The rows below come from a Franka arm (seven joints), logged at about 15 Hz.
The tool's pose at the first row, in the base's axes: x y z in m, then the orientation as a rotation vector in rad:
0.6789 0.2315 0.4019 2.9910 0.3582 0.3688
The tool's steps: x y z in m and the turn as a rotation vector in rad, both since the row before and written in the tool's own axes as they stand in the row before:
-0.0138 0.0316 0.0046 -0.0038 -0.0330 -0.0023
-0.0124 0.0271 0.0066 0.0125 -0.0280 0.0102
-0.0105 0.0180 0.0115 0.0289 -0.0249 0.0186
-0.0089 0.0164 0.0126 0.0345 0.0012 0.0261
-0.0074 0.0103 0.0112 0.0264 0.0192 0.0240
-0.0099 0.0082 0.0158 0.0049 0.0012 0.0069
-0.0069 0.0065 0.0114 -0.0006 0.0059 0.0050
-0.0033 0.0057 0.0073 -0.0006 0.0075 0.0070
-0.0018 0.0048 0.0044 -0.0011 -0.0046 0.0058
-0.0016 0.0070 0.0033 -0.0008 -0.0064 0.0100
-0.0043 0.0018 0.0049 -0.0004 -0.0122 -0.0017
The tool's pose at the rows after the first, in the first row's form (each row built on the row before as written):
0.6740 0.1972 0.3986 2.9888 0.3574 0.3191
0.6696 0.1674 0.3935 3.0050 0.3427 0.2767
0.6656 0.1466 0.3827 3.0386 0.3194 0.2377
0.6623 0.1280 0.3705 3.0784 0.2871 0.2382
0.6587 0.1162 0.3589 3.1088 0.2562 0.2672
0.6531 0.1065 0.3419 3.1150 0.2466 0.2690
0.6493 0.0991 0.3296 3.1151 0.2388 0.2783
0.6482 0.0930 0.3219 3.1154 0.2279 0.2901
0.6479 0.0880 0.3173 3.1158 0.2186 0.2830
0.6479 0.0809 0.3139 3.1174 0.2029 0.2731
0.6448 0.0786 0.3084 3.1175 0.2053 0.2540

